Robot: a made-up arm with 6 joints. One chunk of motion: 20 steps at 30 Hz.
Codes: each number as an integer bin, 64 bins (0 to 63) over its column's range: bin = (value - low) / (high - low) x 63, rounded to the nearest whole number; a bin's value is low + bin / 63 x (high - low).
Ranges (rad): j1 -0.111..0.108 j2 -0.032..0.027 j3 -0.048..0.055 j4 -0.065..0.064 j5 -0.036..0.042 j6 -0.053..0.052
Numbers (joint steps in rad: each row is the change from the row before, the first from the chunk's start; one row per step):
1: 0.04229 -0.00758 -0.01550 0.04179 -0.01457 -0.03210
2: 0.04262 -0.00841 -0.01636 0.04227 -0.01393 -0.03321
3: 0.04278 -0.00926 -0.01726 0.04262 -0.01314 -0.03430
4: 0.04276 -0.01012 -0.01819 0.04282 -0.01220 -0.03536
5: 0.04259 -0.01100 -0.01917 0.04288 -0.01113 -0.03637
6: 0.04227 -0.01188 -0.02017 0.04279 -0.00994 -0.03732
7: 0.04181 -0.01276 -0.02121 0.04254 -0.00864 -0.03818
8: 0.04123 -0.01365 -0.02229 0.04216 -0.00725 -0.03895
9: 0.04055 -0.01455 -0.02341 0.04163 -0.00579 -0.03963
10: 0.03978 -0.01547 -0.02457 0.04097 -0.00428 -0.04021
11: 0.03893 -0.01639 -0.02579 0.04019 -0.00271 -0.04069
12: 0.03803 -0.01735 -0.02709 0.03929 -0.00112 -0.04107
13: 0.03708 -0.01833 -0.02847 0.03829 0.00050 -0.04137
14: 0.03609 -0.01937 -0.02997 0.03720 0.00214 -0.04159
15: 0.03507 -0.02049 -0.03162 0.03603 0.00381 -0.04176
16: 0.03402 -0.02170 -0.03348 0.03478 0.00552 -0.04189
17: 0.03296 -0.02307 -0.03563 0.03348 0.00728 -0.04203
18: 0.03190 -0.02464 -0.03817 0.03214 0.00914 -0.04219
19: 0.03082 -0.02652 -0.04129 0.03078 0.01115 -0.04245
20: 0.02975 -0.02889 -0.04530 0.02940 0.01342 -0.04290
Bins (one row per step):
1: 44 26 20 52 17 13
2: 44 25 19 52 18 12
3: 44 24 19 53 18 11
4: 44 23 18 53 19 11
5: 44 22 18 53 20 10
6: 44 21 17 53 21 9
7: 44 21 16 53 22 9
8: 44 20 16 52 23 8
9: 44 19 15 52 24 8
10: 43 18 14 52 26 8
11: 43 17 14 51 27 7
12: 43 16 13 51 28 7
13: 43 15 12 50 29 7
14: 42 13 11 50 31 7
15: 42 12 10 49 32 7
16: 42 11 9 49 34 7
17: 41 10 8 48 35 7
18: 41 8 6 47 36 6
19: 41 6 4 47 38 6
20: 40 3 2 46 40 6

